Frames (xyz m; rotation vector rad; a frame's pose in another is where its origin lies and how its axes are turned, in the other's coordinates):
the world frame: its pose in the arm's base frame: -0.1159 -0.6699 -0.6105 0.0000 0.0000 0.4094
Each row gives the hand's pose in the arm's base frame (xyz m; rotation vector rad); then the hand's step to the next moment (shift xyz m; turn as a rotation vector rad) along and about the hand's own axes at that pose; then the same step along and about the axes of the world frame.
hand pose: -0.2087 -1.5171 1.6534 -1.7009 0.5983 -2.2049
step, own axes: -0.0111 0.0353 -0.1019 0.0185 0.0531 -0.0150
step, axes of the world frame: -0.0926 0.0285 -0.0487 -0.0397 -0.0403 -0.0137
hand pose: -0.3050 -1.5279 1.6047 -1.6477 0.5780 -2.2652
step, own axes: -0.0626 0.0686 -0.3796 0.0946 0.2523 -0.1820
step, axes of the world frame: -0.3034 0.1600 -0.1872 -0.2817 -0.1357 -0.0892
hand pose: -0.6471 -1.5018 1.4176 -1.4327 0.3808 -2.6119
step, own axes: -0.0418 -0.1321 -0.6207 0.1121 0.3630 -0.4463
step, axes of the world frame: -0.3671 0.4123 -0.3158 -0.5226 -0.1071 -0.2428
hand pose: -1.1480 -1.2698 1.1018 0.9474 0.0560 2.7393
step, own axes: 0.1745 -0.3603 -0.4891 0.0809 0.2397 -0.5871
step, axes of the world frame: -0.1619 0.5194 -0.3217 -0.5087 0.0156 -0.3868
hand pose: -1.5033 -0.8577 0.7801 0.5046 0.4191 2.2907
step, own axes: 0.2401 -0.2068 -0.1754 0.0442 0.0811 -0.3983
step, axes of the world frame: 0.0090 0.3097 -0.1876 -0.2754 0.0316 -0.3006
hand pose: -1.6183 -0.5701 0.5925 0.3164 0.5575 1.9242
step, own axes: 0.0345 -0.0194 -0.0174 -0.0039 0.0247 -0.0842
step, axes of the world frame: 0.0073 0.0337 -0.0261 -0.0646 -0.0065 -0.0592
